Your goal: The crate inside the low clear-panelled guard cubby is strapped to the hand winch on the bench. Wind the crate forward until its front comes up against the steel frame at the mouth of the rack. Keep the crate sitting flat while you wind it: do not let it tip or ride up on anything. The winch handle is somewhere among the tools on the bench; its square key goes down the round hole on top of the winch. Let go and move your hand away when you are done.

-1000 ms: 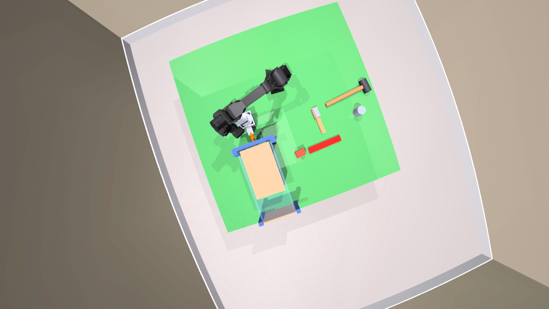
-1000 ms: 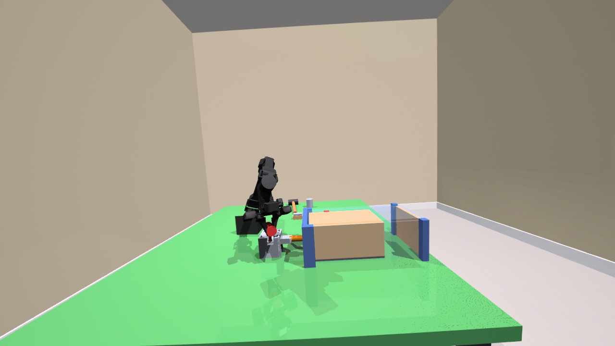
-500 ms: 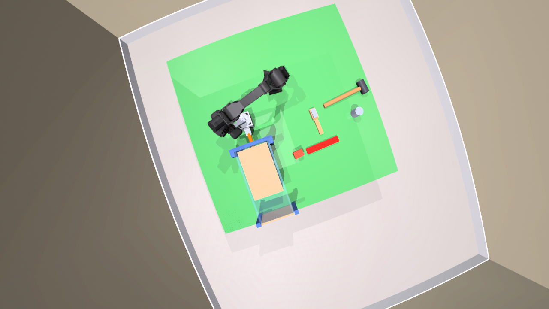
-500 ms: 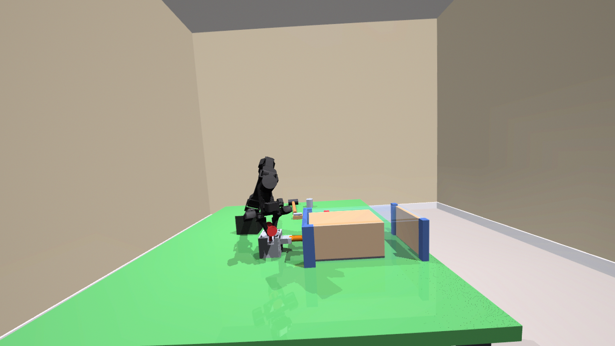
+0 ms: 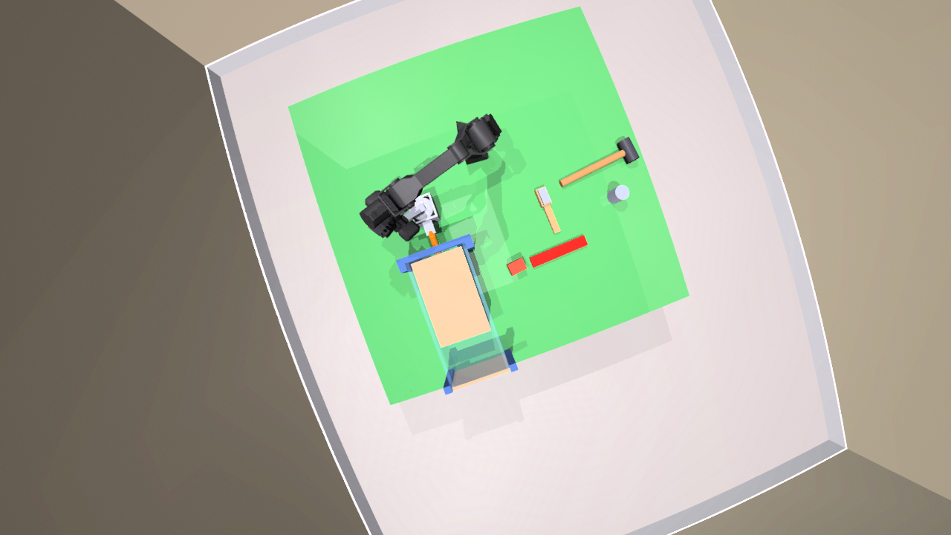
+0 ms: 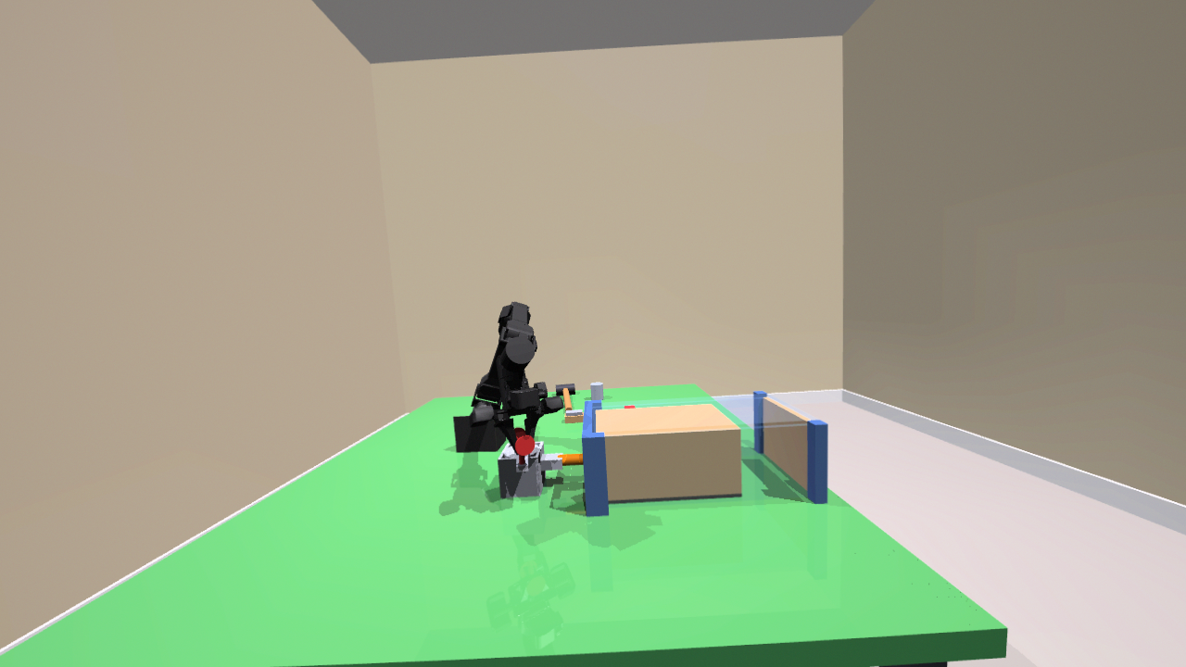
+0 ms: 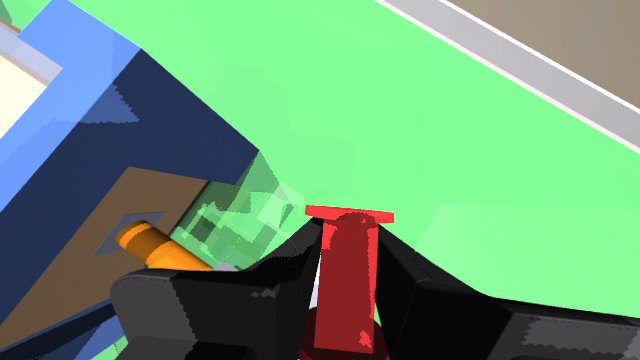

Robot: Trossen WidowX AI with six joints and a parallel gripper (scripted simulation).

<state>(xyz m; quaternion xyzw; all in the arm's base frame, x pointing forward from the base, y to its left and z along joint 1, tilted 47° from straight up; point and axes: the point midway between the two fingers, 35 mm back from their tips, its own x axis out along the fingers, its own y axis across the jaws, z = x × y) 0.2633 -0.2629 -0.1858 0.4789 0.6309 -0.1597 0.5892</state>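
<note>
Right now the red knob is 1 cm behind my gripper tip and 2 cm to the left of it. The rest, counted from my gripper tip: blue steel frame: 11 cm ahead, 13 cm to the left, 2 cm below; then winch: 6 cm behind, 10 cm to the left, 10 cm below; then winch handle: 3 cm behind, 5 cm to the left, 3 cm below.
</note>
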